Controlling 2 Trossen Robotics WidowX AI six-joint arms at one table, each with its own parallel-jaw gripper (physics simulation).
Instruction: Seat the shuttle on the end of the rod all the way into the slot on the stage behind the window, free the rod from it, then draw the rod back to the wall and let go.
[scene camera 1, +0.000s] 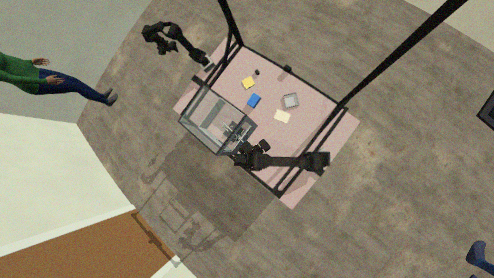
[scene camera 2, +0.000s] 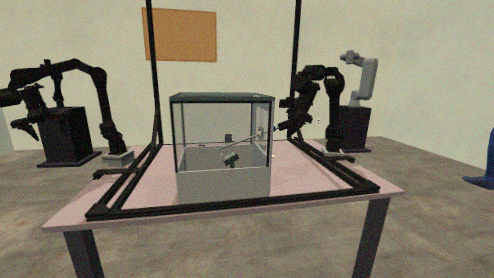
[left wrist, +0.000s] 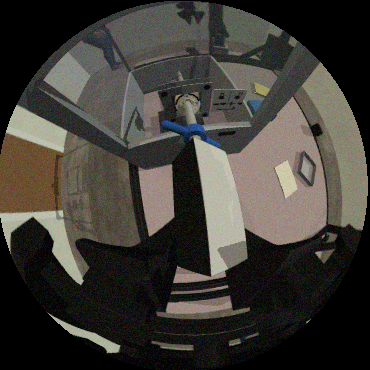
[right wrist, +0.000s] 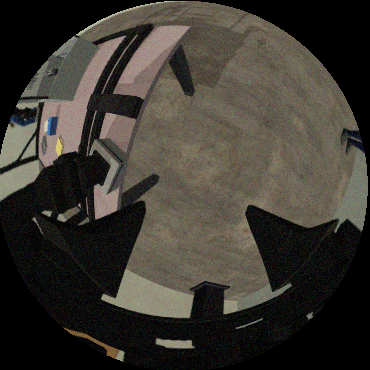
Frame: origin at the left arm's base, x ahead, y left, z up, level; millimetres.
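Where they show: left gripper, between the fingertips: (scene camera 2: 288, 134); right gripper, between the fingertips: (scene camera 1: 174, 51) (scene camera 2: 51, 137) (left wrist: 193, 24) (right wrist: 198, 208); left arm's base, origin of its link: (scene camera 2: 332, 150) (right wrist: 35, 113); right arm's base, origin of its link: (scene camera 1: 205, 62) (scene camera 2: 118, 152) (right wrist: 98, 167).
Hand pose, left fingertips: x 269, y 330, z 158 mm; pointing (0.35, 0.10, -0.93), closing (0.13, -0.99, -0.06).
Things, the pixels of their top centre, and the offset from my left fingertips. "spot": a spot on its surface instead.
- glass-windowed case, a spot on its surface: (scene camera 2: 225, 186) spot: dx +207, dy +202, dz -137 mm
- blue crossbar collar, centre of its top: (left wrist: 193, 128) dx +59, dy +14, dz +33 mm
- rod's black-and-white handle, centre of its top: (left wrist: 213, 211) (scene camera 2: 286, 118) dx +14, dy +2, dz +66 mm
- blue block, centre of its top: (left wrist: 263, 106) (right wrist: 48, 125) (scene camera 1: 253, 99) dx +312, dy -169, dz -156 mm
- yellow block, centre of its top: (left wrist: 263, 89) (right wrist: 57, 147) (scene camera 1: 248, 82) dx +460, dy -211, dz -185 mm
- cream sheet, centre of its top: (left wrist: 286, 178) (scene camera 1: 282, 116) dx +108, dy -270, dz -193 mm
The rod (scene camera 2: 240, 142) (left wrist: 190, 114) passes through the wall of the glass-windowed case (scene camera 2: 225, 186). Its inner end stands raised above and apart from the tilted dark block on the stage (scene camera 2: 231, 159). A small pale piece shows at that block's left end; the shuttle cannot be told clearly from the stage. A blue crossbar collar (left wrist: 196, 132) sits on the rod outside the wall. My left gripper (left wrist: 200, 217) (scene camera 2: 281, 127) is shut on the rod's black-and-white handle (left wrist: 220, 200), a finger on each side. My right gripper (right wrist: 198, 208) (scene camera 2: 24, 129) is open and empty, away from the table.
A blue block (scene camera 1: 254, 100), a yellow block (scene camera 1: 248, 82), a cream sheet (scene camera 1: 282, 116) and a grey tray lie on the pink table beside the case. A black frame with tall posts (scene camera 2: 153, 75) surrounds the table top. A person (scene camera 1: 62, 82) stands at the upper left.
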